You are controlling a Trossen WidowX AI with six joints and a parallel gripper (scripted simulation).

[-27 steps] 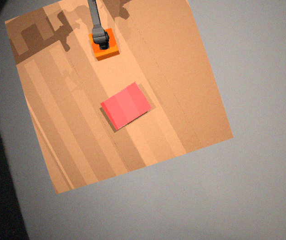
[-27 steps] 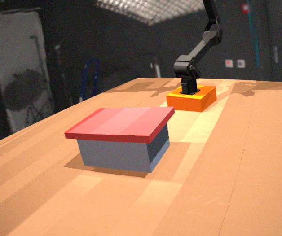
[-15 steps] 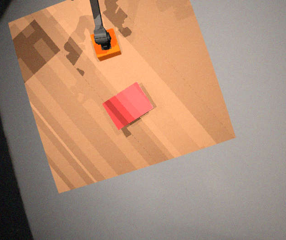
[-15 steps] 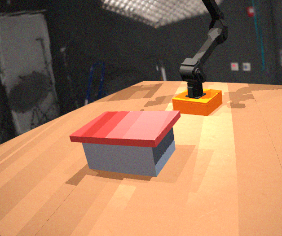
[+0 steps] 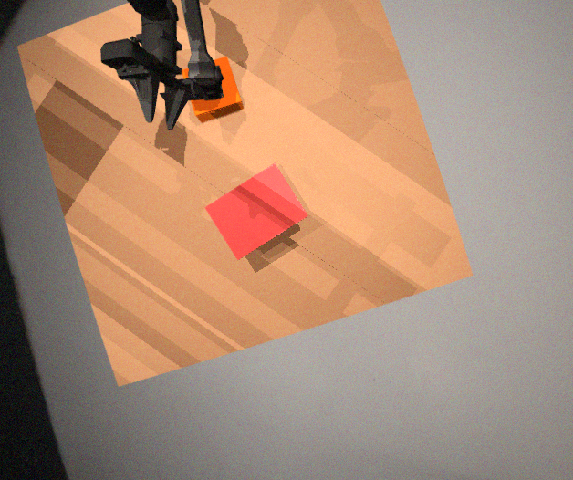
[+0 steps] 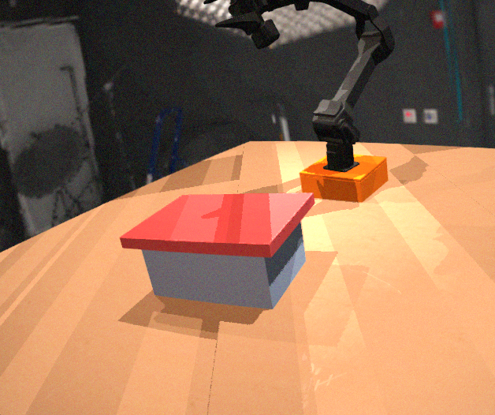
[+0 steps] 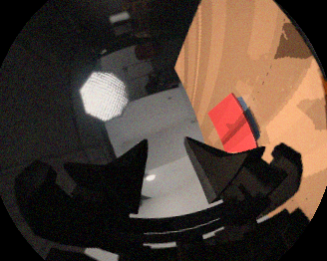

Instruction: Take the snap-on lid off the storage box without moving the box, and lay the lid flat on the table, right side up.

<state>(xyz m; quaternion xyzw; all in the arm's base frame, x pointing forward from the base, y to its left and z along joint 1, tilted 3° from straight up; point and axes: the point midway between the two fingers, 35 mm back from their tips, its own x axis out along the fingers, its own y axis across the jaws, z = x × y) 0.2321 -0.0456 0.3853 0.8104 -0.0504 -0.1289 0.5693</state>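
The red lid is 33 cm below my gripper tip, 15 cm ahead of it and 11 cm to the left of it. Also, from my gripper tip: storage box 38 cm below, 15 cm ahead, 11 cm to the left.
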